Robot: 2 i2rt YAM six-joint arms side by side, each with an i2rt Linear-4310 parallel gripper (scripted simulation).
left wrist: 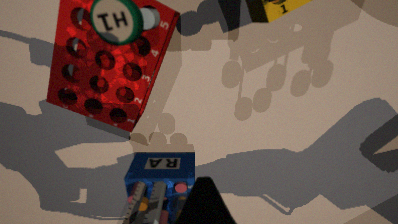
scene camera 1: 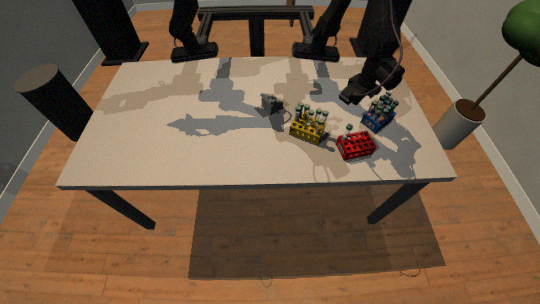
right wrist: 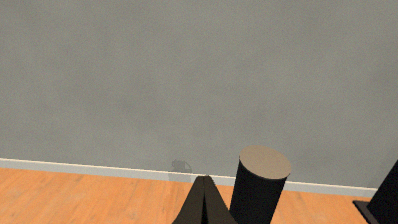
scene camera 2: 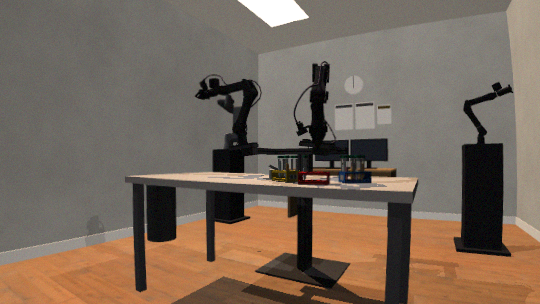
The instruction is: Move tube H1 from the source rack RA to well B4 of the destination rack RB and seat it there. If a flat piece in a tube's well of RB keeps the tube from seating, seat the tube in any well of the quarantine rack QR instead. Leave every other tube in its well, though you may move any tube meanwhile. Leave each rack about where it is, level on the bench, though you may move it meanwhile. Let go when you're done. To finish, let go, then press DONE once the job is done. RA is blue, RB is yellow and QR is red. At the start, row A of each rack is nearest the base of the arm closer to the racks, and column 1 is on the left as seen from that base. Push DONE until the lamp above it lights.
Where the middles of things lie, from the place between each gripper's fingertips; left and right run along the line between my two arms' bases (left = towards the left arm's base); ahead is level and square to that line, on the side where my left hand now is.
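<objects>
Measured from the red rack QR [scene camera 1: 364, 145], my left hand is 14 cm above, 9 cm short of it and 2 cm to the right of it. My right hand is 56 cm above the red rack QR, 33 cm short of it and 110 cm to the right of it. Going by its middle, the red rack QR is nearer to my left hand than to my right hand.
</objects>
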